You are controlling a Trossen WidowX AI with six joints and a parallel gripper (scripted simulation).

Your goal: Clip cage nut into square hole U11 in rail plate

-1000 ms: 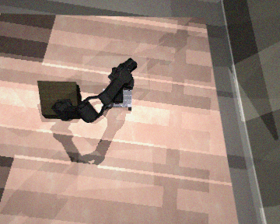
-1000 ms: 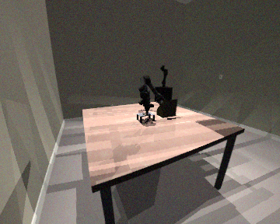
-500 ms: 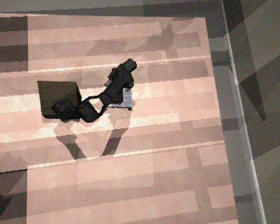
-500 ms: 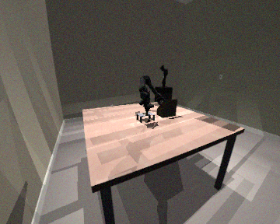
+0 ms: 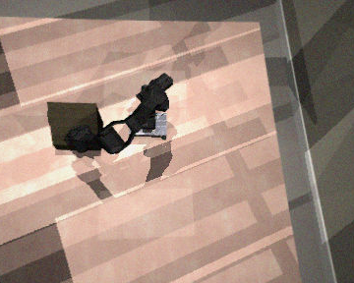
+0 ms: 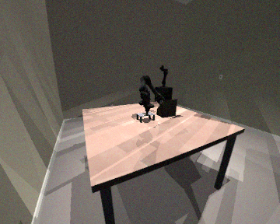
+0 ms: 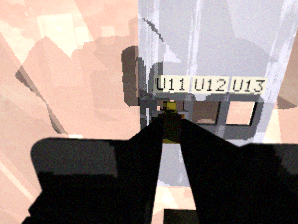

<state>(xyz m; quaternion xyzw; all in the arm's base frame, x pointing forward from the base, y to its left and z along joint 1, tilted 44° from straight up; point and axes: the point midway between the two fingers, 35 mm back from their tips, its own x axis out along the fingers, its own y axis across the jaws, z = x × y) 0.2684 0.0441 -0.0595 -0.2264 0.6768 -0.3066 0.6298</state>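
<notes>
Right now the cage nut is 1 cm below my gripper tip. Also, from my gripper tip: label strip (2 cm ahead, 3 cm to the right, 2 cm below).
</notes>
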